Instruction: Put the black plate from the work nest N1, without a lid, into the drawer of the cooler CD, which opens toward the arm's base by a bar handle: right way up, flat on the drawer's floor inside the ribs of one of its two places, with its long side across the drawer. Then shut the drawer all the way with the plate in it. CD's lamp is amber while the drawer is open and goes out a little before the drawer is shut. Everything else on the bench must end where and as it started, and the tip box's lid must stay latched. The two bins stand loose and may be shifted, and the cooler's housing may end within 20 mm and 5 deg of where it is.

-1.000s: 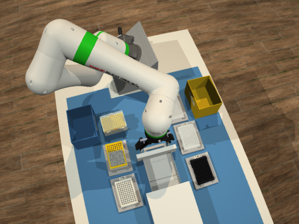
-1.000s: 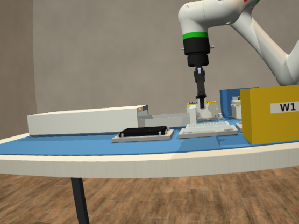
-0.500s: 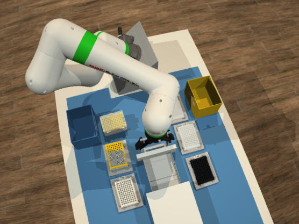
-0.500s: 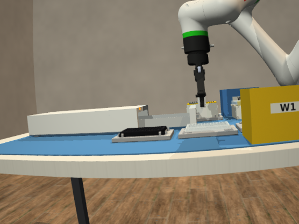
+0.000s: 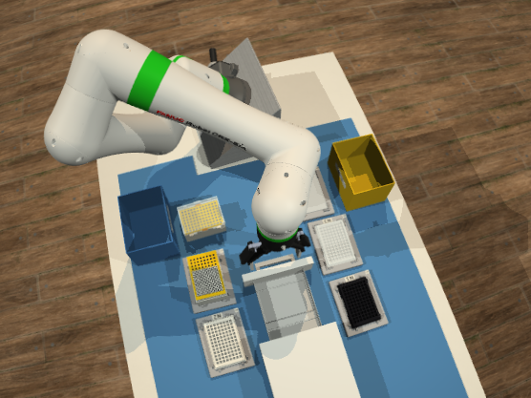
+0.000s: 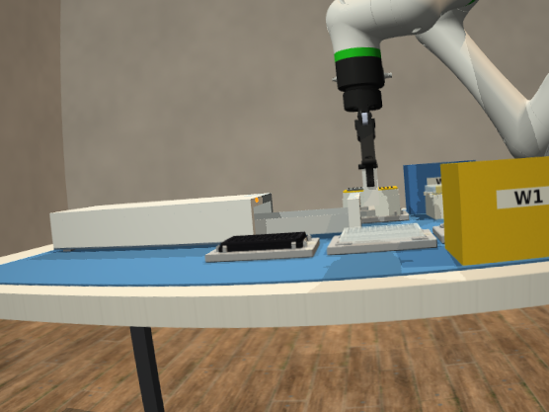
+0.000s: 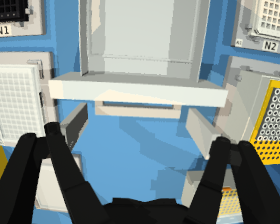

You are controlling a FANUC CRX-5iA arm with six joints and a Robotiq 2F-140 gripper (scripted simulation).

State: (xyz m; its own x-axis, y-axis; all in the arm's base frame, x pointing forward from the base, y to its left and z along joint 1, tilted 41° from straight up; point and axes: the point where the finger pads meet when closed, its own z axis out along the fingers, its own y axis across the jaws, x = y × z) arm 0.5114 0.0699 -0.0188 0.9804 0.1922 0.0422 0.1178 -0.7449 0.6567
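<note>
Right now my hand is 21 cm to the right of the black plate, 15 cm short of it and 5 cm above it. Round my hand: cooler CD: 28 cm ahead, 4 cm below, 3 cm to the left; drawer: 15 cm ahead, 4 cm below, 2 cm to the left; yellow tip box: 20 cm to the right, 1 cm below, 1 cm ahead.
</note>
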